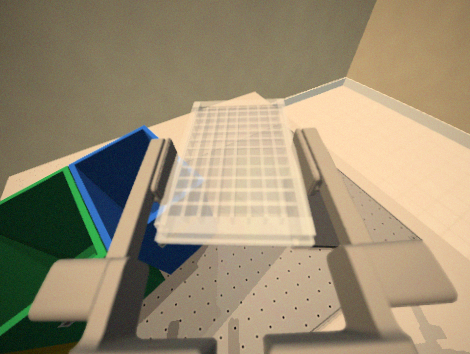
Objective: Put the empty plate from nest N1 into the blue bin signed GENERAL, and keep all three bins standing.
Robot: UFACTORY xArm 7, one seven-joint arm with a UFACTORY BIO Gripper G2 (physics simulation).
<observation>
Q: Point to a dark nest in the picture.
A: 326,237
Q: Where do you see a clear plate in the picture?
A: At 236,180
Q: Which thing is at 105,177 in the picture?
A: A blue bin.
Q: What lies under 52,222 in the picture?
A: A green bin.
</observation>
